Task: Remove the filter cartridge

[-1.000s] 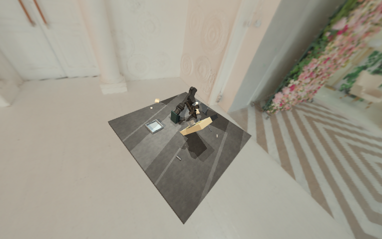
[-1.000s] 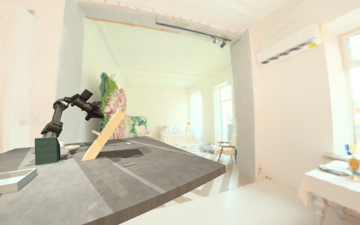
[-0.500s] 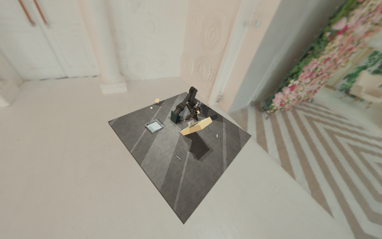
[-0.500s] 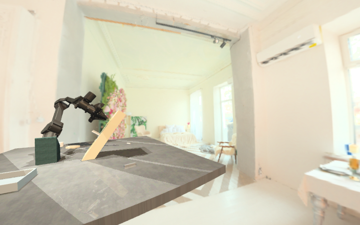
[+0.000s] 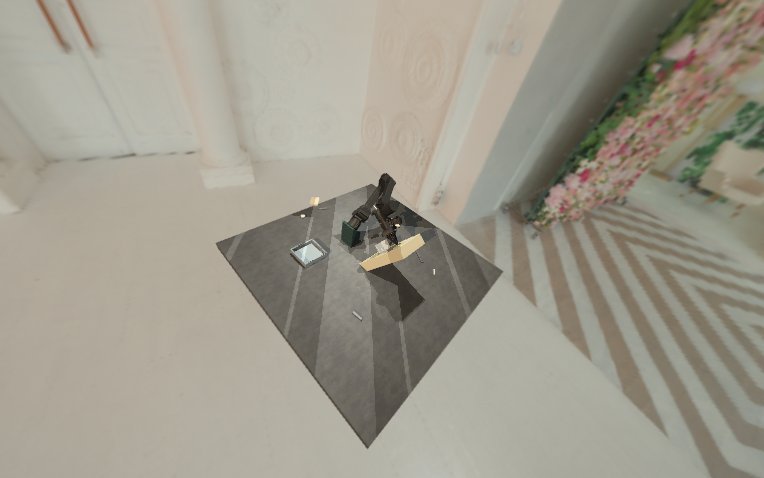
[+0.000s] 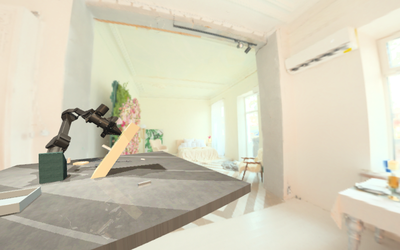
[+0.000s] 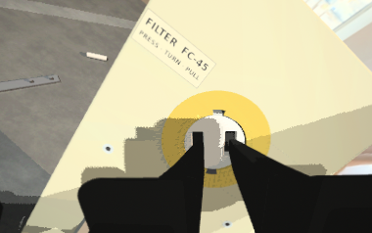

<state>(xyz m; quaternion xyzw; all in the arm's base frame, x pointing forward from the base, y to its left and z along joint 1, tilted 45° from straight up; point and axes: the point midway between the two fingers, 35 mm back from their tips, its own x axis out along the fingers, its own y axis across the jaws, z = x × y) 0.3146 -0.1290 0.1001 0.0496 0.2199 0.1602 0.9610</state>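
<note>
Right now my gripper tip is 2 cm short of the round filter cartridge and 1 cm above it. Round my gripper tip: beige service panel: 9 cm below, 3 cm behind; tray: 43 cm behind, 25 cm to the right, 24 cm below.
</note>
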